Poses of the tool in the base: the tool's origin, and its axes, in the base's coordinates. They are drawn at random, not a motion.
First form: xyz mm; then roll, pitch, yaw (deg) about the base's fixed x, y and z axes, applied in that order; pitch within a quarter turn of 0, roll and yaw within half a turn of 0.
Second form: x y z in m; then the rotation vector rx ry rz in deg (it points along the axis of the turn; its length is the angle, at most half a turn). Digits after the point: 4 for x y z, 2 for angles.
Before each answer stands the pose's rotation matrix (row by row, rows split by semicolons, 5 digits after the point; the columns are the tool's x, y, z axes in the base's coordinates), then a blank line. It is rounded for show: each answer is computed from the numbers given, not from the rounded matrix.
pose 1, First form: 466.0, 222.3, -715.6, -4.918, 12.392, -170.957
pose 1, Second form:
-0.96456 0.17477 -0.19768; -0.15351 -0.98104 -0.11827; -0.21460 -0.08373 0.97311

0.4660, 0.2223, -0.7156, 17.81, 8.73, -169.33
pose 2, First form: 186.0, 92.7, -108.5, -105.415, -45.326, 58.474
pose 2, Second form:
0.36763 0.58503 -0.72290; 0.59930 0.44537 0.66520; 0.71112 -0.67778 -0.18688

0.1860, 0.0927, -0.1085, -68.88, -73.55, 0.73
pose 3, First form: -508.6, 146.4, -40.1, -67.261, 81.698, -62.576
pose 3, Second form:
0.06650 -0.07723 0.99479; -0.12816 0.98808 0.08527; -0.98952 -0.13317 0.05581

-0.5086, 0.1464, -0.0401, -9.50, 86.29, -2.22
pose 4, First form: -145.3, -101.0, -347.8, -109.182, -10.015, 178.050
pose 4, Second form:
-0.98419 -0.15298 -0.08925; 0.03351 0.33397 -0.94199; 0.17391 -0.93009 -0.32356

-0.1453, -0.1010, -0.3478, 6.29, -139.19, 98.64
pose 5, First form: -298.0, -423.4, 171.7, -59.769, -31.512, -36.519
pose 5, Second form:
0.68514 0.66255 0.30267; -0.50733 0.13589 0.85097; 0.52268 -0.73659 0.42924

-0.2980, -0.4234, 0.1717, -66.25, -9.18, -48.82
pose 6, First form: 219.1, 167.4, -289.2, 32.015, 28.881, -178.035
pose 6, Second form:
-0.87511 -0.22683 -0.42747; -0.03002 -0.85619 0.51579; -0.48299 0.46420 0.74245

0.2191, 0.1674, -0.2892, -42.55, 45.79, 162.33
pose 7, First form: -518.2, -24.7, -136.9, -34.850, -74.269, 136.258
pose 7, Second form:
-0.19587 -0.96478 0.17559; 0.18746 -0.21259 -0.95899; 0.96255 -0.15493 0.22250

-0.5182, -0.0247, -0.1369, 63.09, -61.75, 90.42
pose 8, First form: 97.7, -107.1, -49.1, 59.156, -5.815, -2.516
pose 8, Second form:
0.99390 -0.06440 -0.08958; -0.04367 0.51603 -0.85546; 0.10132 0.85415 0.51006

0.0977, -0.1071, -0.0491, 58.97, -6.58, 0.71
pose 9, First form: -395.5, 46.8, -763.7, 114.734, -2.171, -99.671
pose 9, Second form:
-0.16787 -0.40668 -0.89802; -0.98508 0.10421 0.13695; 0.03788 0.90761 -0.41811

-0.3955, 0.0468, -0.7637, 79.06, -96.01, -59.34
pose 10, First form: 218.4, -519.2, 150.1, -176.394, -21.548, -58.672
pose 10, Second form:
0.48360 -0.84050 0.24431; -0.79450 -0.53864 -0.28041; 0.36728 -0.05850 -0.92827

0.2184, -0.5192, 0.1501, 148.54, -82.31, 30.79
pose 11, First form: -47.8, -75.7, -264.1, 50.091, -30.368, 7.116
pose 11, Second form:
0.85615 -0.46428 -0.22683; 0.10688 0.58859 -0.80134; 0.50555 0.66182 0.55354

-0.0478, -0.0757, -0.2641, 50.70, -25.38, 19.79
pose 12, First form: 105.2, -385.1, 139.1, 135.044, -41.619, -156.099
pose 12, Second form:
-0.68347 0.14233 -0.71597; -0.30289 0.83710 0.45555; 0.66417 0.52821 -0.52902

0.1052, -0.3851, 0.1391, 6.68, -126.84, -40.92
